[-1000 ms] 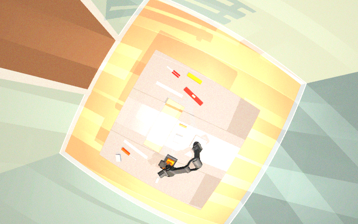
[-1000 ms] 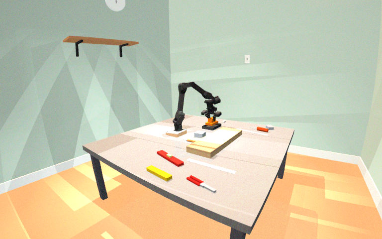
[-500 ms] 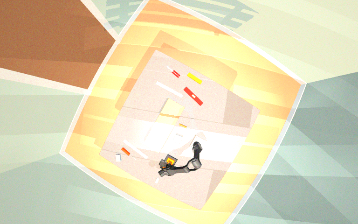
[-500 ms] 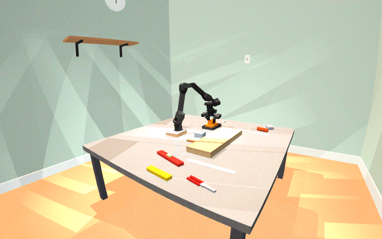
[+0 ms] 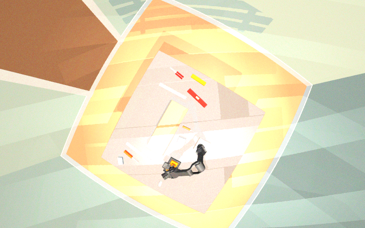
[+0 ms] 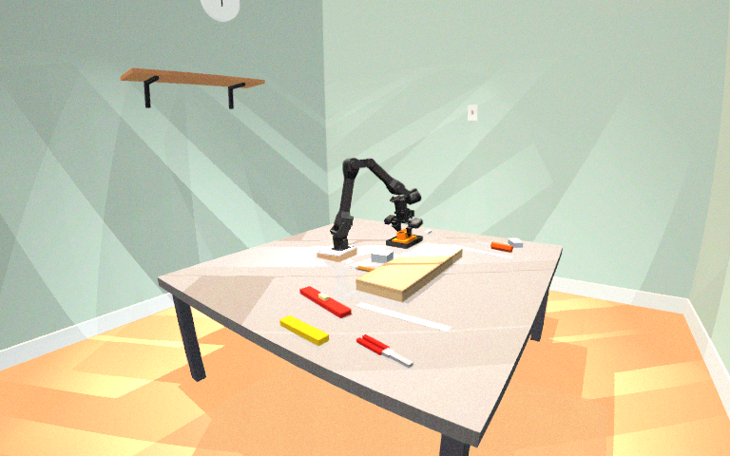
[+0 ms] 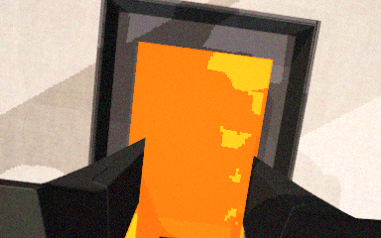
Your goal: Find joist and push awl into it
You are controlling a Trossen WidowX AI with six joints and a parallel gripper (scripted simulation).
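Now: gripper tip 2 cm to the left of the stud finder and 2 cm below it. Also, from my gripper tip: grey block 9 cm ahead, 27 cm to the right, 1 cm below; awl 10 cm ahead, 41 cm to the right, 2 cm below; dark grey tray 1 cm to the right, 2 cm below.
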